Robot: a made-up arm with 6 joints. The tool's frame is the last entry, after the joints.
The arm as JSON. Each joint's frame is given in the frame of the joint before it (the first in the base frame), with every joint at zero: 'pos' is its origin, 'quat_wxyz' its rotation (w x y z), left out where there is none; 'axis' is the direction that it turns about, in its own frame. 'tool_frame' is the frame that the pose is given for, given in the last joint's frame.
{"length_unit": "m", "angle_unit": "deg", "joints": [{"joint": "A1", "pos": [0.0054, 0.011, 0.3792], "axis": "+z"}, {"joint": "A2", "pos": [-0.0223, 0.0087, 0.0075], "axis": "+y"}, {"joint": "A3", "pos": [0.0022, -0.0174, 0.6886], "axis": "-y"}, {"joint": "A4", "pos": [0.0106, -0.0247, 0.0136], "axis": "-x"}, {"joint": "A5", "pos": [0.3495, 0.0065, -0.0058], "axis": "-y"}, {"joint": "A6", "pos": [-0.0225, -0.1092, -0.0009], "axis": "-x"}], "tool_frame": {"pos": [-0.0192, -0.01, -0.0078], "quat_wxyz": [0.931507, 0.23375, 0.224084, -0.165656]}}
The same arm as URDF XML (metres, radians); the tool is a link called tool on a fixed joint. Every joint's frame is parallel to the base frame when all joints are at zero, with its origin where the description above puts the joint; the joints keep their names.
<robot name="arm">
  <joint name="A1" type="continuous">
    <parent link="base"/>
    <child link="link1"/>
    <origin xyz="0.0054 0.0110 0.3792" rpy="0.0000 0.0000 0.0000"/>
    <axis xyz="0 0 1"/>
  </joint>
  <joint name="A2" type="continuous">
    <parent link="link1"/>
    <child link="link2"/>
    <origin xyz="-0.0223 0.0087 0.0075" rpy="0.0000 0.0000 0.0000"/>
    <axis xyz="0 1 0"/>
  </joint>
  <joint name="A3" type="continuous">
    <parent link="link2"/>
    <child link="link3"/>
    <origin xyz="0.0022 -0.0174 0.6886" rpy="0.0000 0.0000 0.0000"/>
    <axis xyz="0 -1 0"/>
  </joint>
  <joint name="A4" type="continuous">
    <parent link="link3"/>
    <child link="link4"/>
    <origin xyz="0.0106 -0.0247 0.0136" rpy="0.0000 0.0000 0.0000"/>
    <axis xyz="-1 0 0"/>
  </joint>
  <joint name="A5" type="continuous">
    <parent link="link4"/>
    <child link="link5"/>
    <origin xyz="0.3495 0.0065 -0.0058" rpy="0.0000 0.0000 0.0000"/>
    <axis xyz="0 -1 0"/>
  </joint>
  <joint name="A6" type="continuous">
    <parent link="link5"/>
    <child link="link6"/>
    <origin xyz="-0.0225 -0.1092 -0.0009" rpy="0.0000 0.0000 0.0000"/>
    <axis xyz="-1 0 0"/>
  </joint>
  <joint name="tool_fixed" type="fixed">
    <parent link="link6"/>
    <child link="tool"/>
    <origin xyz="-0.0192 -0.0100 -0.0078" rpy="0.4287 0.5177 -0.2368"/>
  </joint>
  <link name="base"/>
  <link name="link1"/>
  <link name="link2"/>
  <link name="link3"/>
  <link name="link4"/>
  <link name="link5"/>
  <link name="link6"/>
  <link name="tool"/>
</robot>

